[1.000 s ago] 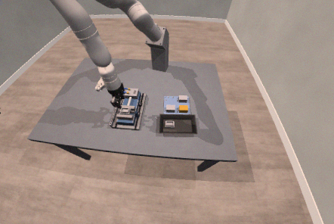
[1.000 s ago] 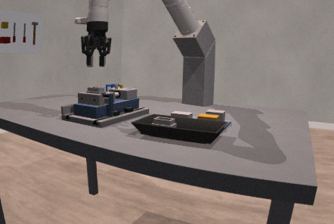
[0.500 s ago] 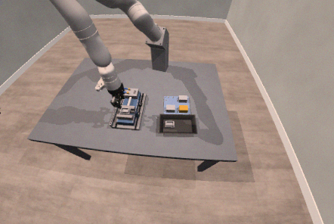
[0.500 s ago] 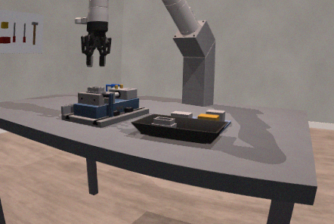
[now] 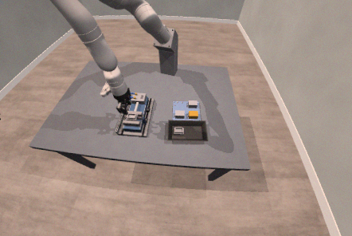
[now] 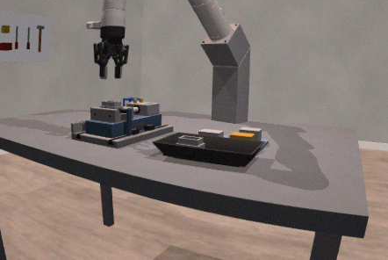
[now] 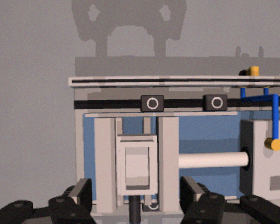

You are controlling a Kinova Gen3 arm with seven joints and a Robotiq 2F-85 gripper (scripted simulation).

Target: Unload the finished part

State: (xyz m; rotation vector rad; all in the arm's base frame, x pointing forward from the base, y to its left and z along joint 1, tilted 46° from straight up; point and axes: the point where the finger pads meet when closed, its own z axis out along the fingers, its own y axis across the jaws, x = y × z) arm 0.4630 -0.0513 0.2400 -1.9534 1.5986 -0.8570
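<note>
My hand is 90 mm past the white screw rod, 10 mm to the left of it and 120 mm above it. From my hand the other things lie so: blue pallet 190 mm behind, 300 mm to the left, 190 mm below; orange block 160 mm behind, 360 mm to the left, 170 mm below; vise 70 mm behind, 10 mm to the right, 160 mm below.
</note>
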